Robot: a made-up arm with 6 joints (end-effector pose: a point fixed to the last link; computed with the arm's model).
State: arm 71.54 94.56 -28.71 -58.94 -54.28 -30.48
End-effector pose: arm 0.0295 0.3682 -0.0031 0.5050 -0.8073 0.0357 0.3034
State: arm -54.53 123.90 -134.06 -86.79 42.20 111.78
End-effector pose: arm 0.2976 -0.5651 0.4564 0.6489 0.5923 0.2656 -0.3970
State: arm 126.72 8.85 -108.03 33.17 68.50 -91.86
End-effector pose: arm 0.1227 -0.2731 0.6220 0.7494 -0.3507 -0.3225 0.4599
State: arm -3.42 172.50 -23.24 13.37 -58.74 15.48
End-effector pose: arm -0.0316 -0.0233 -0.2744 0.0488 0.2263 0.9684 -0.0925
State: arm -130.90 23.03 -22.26 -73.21 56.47 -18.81
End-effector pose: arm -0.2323 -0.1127 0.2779 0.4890 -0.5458 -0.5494 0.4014
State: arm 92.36 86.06 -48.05 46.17 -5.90 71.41
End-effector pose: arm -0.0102 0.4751 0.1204 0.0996 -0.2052 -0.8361 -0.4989
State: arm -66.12 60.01 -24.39 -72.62 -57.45 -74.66
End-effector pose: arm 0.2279 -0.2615 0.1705 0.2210 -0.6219 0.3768 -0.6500
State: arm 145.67 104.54 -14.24 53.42 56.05 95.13
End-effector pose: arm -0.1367 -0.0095 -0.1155 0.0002 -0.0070 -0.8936 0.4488
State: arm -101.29 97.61 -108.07 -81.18 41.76 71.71
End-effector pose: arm -0.1864 -0.5047 0.5074 0.2281 0.6326 0.2226 -0.7058
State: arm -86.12 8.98 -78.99 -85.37 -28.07 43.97
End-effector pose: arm 0.0490 0.1592 0.6788 0.4547 -0.1809 0.1903 -0.8511
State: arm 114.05 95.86 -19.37 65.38 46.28 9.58
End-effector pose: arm -0.1618 0.1569 -0.0961 0.3504 0.3666 -0.8609 0.0414
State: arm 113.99 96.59 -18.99 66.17 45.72 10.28
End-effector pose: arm -0.1598 0.1536 -0.1001 0.3484 0.3516 -0.8676 0.0477
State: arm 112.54 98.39 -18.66 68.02 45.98 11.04
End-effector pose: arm -0.1546 0.1506 -0.1060 0.3548 0.3145 -0.8785 0.0588
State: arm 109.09 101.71 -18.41 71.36 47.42 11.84
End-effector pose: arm -0.1454 0.1479 -0.1144 0.3732 0.2448 -0.8917 0.0749
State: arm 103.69 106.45 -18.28 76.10 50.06 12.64
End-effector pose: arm -0.1332 0.1458 -0.1241 0.4024 0.1427 -0.8996 0.0916
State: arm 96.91 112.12 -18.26 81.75 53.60 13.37
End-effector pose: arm -0.1199 0.1446 -0.1338 0.4379 0.0184 -0.8930 0.1023
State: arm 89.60 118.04 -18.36 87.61 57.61 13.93
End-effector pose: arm -0.1066 0.1446 -0.1423 0.4733 -0.1105 -0.8679 0.1023
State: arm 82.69 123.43 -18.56 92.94 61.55 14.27
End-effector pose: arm -0.0942 0.1459 -0.1492 0.5031 -0.2252 -0.8293 0.0915
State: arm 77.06 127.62 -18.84 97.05 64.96 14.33
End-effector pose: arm -0.0836 0.1480 -0.1540 0.5250 -0.3105 -0.7889 0.0746
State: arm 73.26 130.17 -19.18 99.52 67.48 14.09
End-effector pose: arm -0.0758 0.1512 -0.1563 0.5400 -0.3599 -0.7587 0.0572
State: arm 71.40 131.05 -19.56 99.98 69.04 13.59
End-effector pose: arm -0.0717 0.1547 -0.1559 0.5509 -0.3731 -0.7452 0.0449
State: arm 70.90 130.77 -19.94 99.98 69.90 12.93
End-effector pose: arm -0.0694 0.1600 -0.1540 0.5580 -0.3685 -0.7428 0.0331
